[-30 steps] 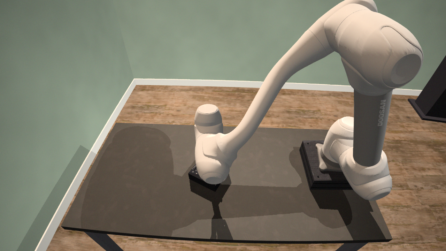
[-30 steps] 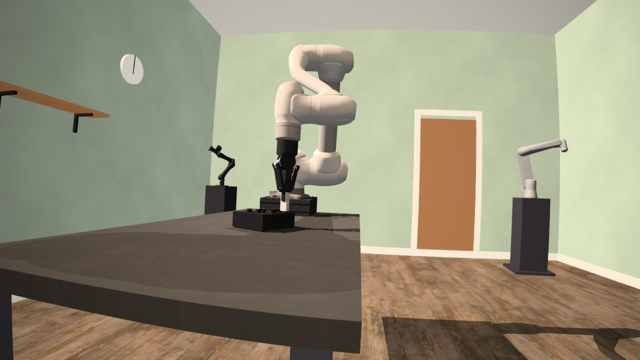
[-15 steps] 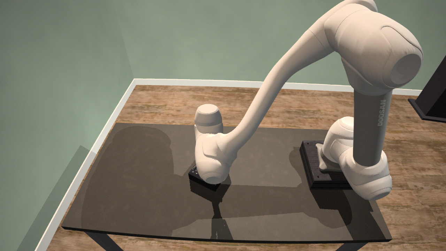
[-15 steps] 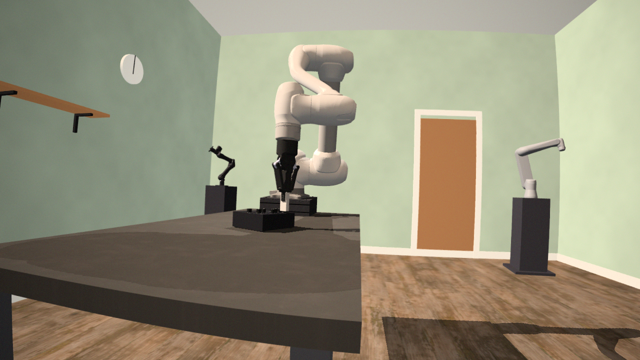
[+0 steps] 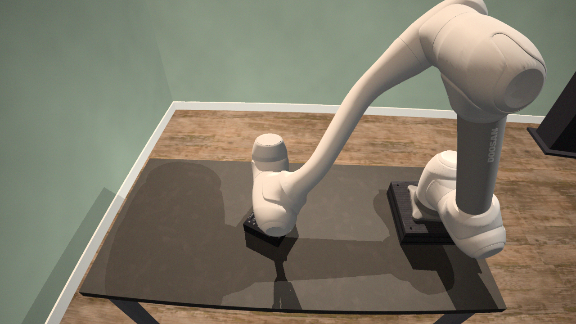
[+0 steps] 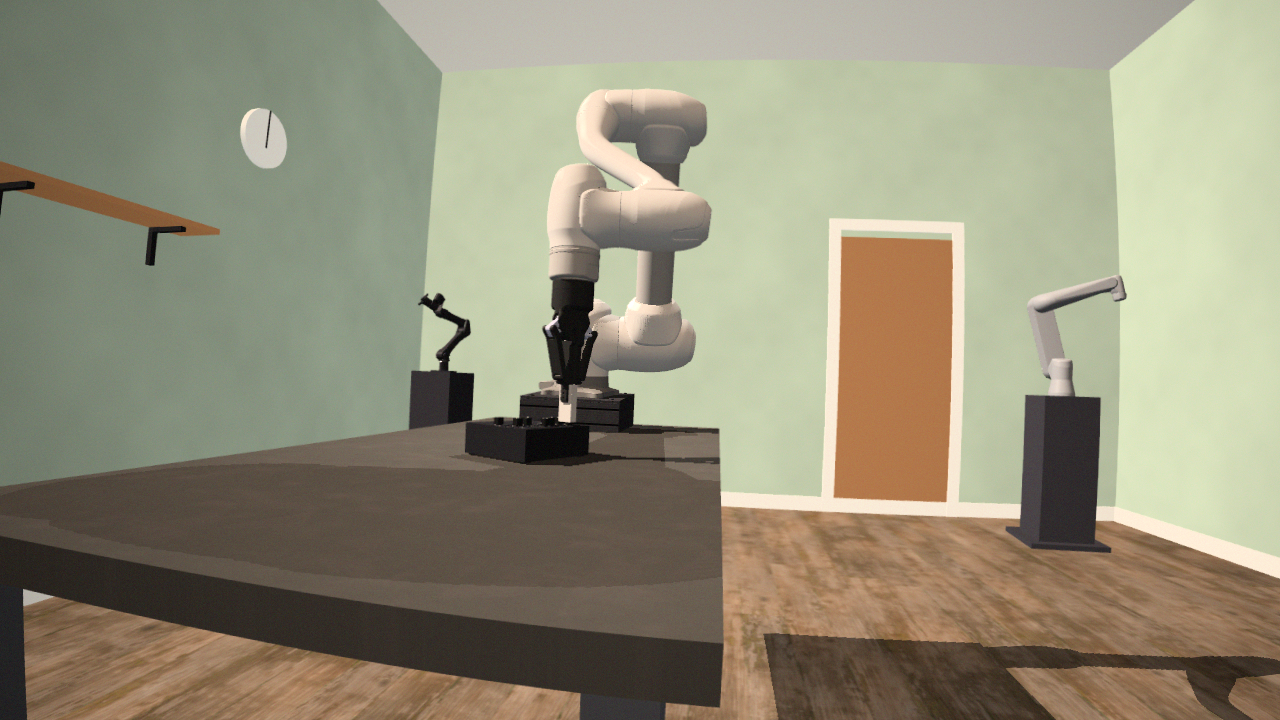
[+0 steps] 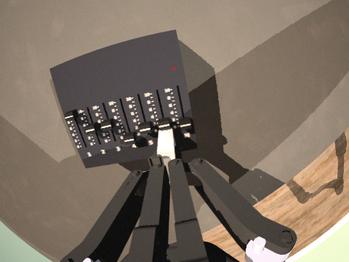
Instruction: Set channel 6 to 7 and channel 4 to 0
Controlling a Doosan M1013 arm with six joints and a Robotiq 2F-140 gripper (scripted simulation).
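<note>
Now: the channel 4 fader knob 40 mm ahead of my hand, 20 mm to the right of it and 30 mm below it. Round my hand: channel 6 fader knob 10 mm behind, 20 mm to the right, 30 mm below.
</note>
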